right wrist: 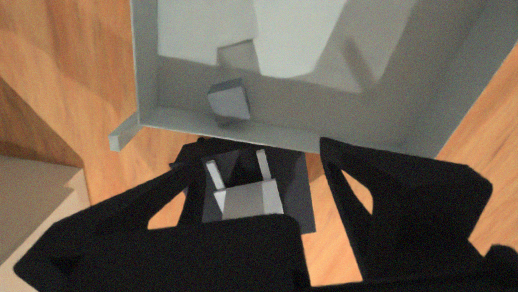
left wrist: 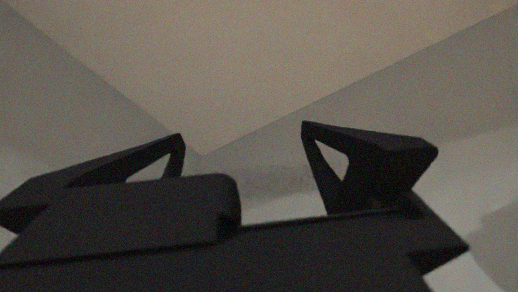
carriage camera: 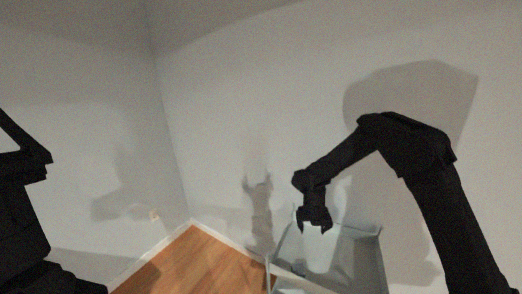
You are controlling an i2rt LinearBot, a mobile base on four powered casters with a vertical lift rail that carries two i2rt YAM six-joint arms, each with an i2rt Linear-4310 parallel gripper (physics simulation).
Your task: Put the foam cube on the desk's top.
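Frame: origin at the left arm's base, x ahead, y left, z up, level; centimetres.
Seen in the pictures: left gripper, between the fingertips: (left wrist: 242, 133); right gripper, between the fingertips: (right wrist: 260, 156) (carriage camera: 311, 232).
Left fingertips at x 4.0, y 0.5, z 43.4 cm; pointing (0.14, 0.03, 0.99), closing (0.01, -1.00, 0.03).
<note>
A point is followed by its place in that frame.
The foam cube, a small blue-grey block (right wrist: 230, 102) {x 32.1, y -44.0, z -25.1 cm}, lies in the top tray of a grey-green trolley (carriage camera: 357, 231) {x 48.2, y -76.3, z -24.2 cm} (right wrist: 146, 60) {x 39.6, y -35.2, z -26.1 cm}, near the tray's near wall. In the carriage camera it is blurred and hard to make out. My right gripper (carriage camera: 313, 231) {x 34.2, y -47.8, z -7.4 cm} (right wrist: 260, 156) {x 34.2, y -47.8, z -7.4 cm} is partly open and empty, above the tray in the carriage camera; in the right wrist view the cube lies beyond its fingertips, apart from them. My left gripper (left wrist: 242, 133) {x 4.0, y 0.5, z 43.4 cm} is wide open and empty, raised and facing the ceiling corner. I cannot make out the desk's top in any view.
The wooden floor (carriage camera: 190, 260) {x 75.4, y 40.6, z -96.1 cm} (right wrist: 90, 90) {x 29.6, y 27.0, z -96.1 cm} meets pale walls (carriage camera: 240, 100) {x 81.4, y -16.6, z 38.4 cm} at a corner. A dark plate with a light grey block (right wrist: 247, 200) {x -14.0, y -34.1, z -55.1 cm} shows below the tray in the right wrist view. A beige surface (right wrist: 30, 200) {x -4.1, y 61.6, z -70.4 cm} with a stepped edge is at the lower left.
</note>
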